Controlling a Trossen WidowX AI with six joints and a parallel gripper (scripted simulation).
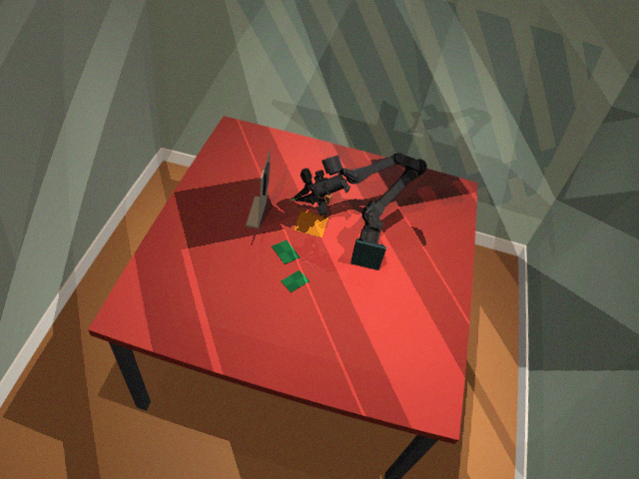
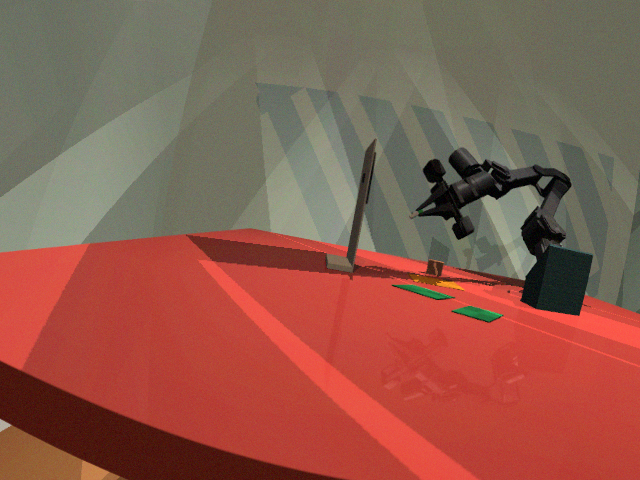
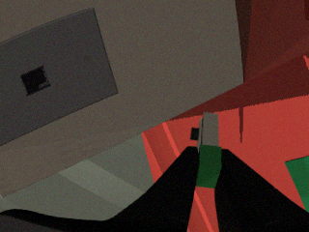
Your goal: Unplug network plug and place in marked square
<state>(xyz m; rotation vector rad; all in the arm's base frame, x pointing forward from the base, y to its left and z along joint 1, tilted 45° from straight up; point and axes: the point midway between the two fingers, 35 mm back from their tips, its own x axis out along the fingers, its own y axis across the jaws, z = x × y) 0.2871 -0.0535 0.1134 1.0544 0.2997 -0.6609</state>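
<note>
Right now the marked square is 150 mm below my gripper tip, 80 mm behind it and 20 mm to the right of it. The rest, counted from my gripper tip: upright panel 130 mm ahead, 30 mm to the right, 20 mm below; network plug right at my gripper tip.
</note>
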